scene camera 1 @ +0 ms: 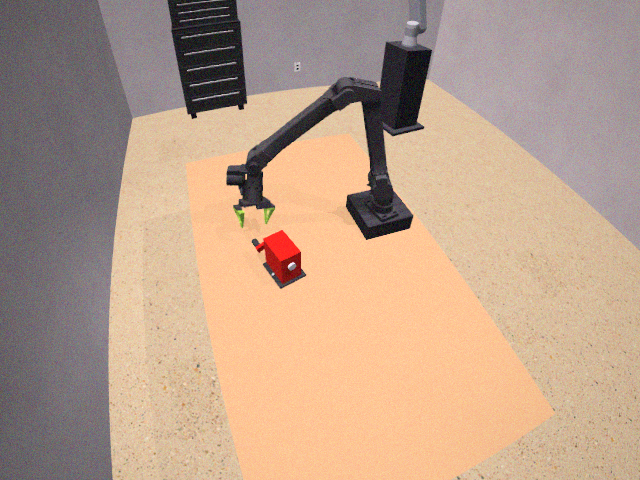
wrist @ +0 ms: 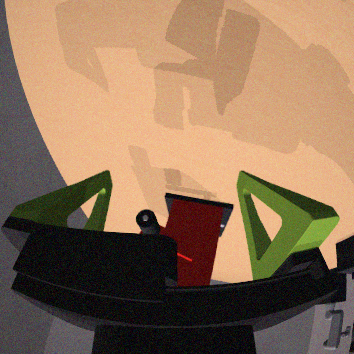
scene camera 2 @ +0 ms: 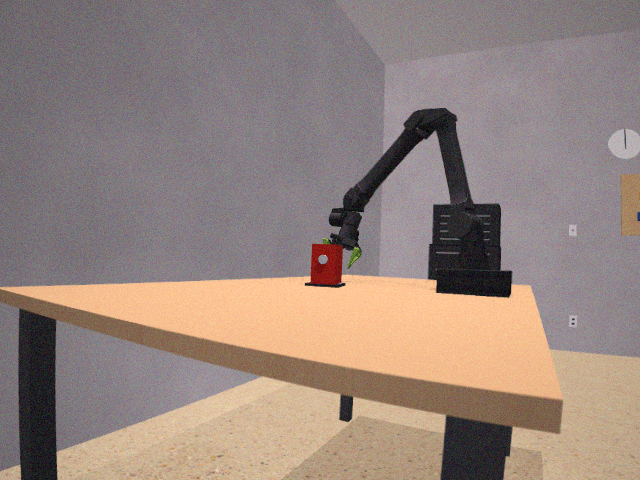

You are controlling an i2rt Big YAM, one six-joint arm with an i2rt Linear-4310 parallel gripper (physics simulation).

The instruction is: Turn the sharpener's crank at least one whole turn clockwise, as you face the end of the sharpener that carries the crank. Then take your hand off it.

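Frame: origin at the arm's base, x up, y ahead, z left, level; metres.
Where they show: gripper, fingertip midpoint: [scene camera 1: 254, 225] [wrist: 174, 177]; arm's base at its link origin: [scene camera 1: 381, 209] [scene camera 2: 472, 269].
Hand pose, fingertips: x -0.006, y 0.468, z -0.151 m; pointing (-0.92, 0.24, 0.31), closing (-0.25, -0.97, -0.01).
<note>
Things, the pixels of their centre, and the offset from my fingertips. "spot": a spot on its surface instead. Level surfaces: height alone.
- dark base plate at a spot on its surface: [scene camera 2: 310, 284] [scene camera 1: 285, 286] spot: dx -0.059, dy -0.001, dz +0.256 m
- pale round disc at a spot on its surface: [scene camera 2: 322, 259] [scene camera 1: 292, 267] spot: dx +0.018, dy -0.034, dz +0.251 m
- black knob at a spot on its surface: [wrist: 146, 219] [scene camera 1: 254, 239] spot: dx +0.009, dy +0.027, dz +0.074 m
- tabletop at its surface level: dx -0.064 m
The red sharpener [scene camera 1: 282, 252] [scene camera 2: 330, 271] [wrist: 196, 240] stands upright on a dark base plate [scene camera 1: 281, 284] [scene camera 2: 310, 284] on the table. A pale round disc [scene camera 1: 292, 266] [scene camera 2: 322, 259] is on its near end. At the opposite end, the crank's red arm [scene camera 1: 260, 247] sticks out to the left in scene view 1, high on the body, with a black knob [scene camera 1: 255, 242] [wrist: 146, 219] at its tip. Scene view 2 hides the crank behind the body. My gripper [scene camera 1: 254, 224] [wrist: 174, 177] is open wide and empty, its green fingers apart from the knob, behind and above it in scene view 1.
The arm's black base [scene camera 1: 379, 219] [scene camera 2: 473, 283] stands on the tabletop [scene camera 1: 361, 361] [scene camera 2: 387, 335], to the right of the sharpener. A black drawer cabinet [scene camera 1: 211, 67] and a dark pedestal [scene camera 1: 405, 85] with a grey arm stand beyond the table.
</note>
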